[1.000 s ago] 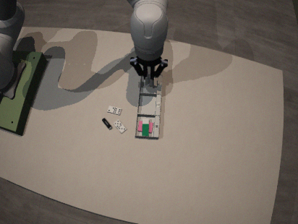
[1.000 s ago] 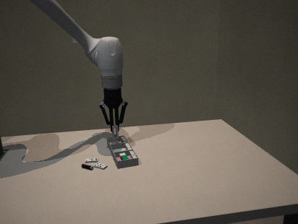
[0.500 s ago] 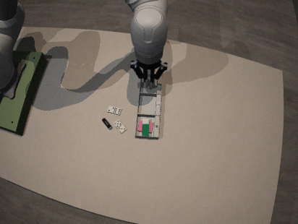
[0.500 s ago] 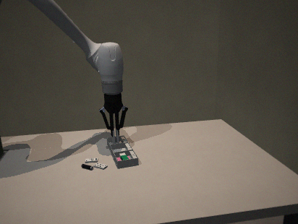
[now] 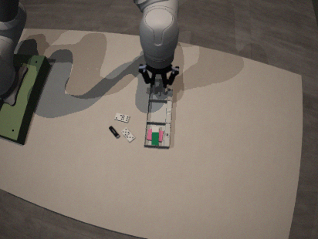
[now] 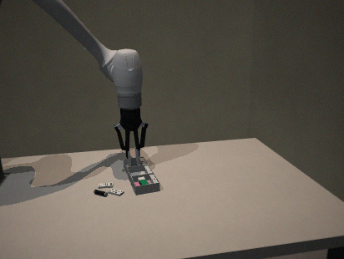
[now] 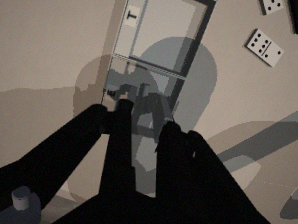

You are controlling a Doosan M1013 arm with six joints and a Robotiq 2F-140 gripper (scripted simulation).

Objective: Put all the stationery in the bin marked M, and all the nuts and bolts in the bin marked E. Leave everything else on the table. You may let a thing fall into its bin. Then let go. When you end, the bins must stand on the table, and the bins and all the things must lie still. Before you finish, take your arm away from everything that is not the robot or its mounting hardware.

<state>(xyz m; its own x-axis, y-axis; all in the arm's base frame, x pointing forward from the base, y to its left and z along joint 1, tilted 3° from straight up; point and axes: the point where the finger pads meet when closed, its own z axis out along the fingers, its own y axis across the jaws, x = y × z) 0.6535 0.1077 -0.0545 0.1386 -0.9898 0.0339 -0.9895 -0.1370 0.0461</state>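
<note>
Right now my hand is 10 mm to the right of the grey bolt and 40 mm above it. From my hand the other things lie so: pink pad: 20 mm ahead, 170 mm to the right, 40 mm below; green eraser: 20 mm ahead, 170 mm to the right, 30 mm below; grey three-compartment bin row: 20 mm ahead, 80 mm to the right, 40 mm below.
</note>
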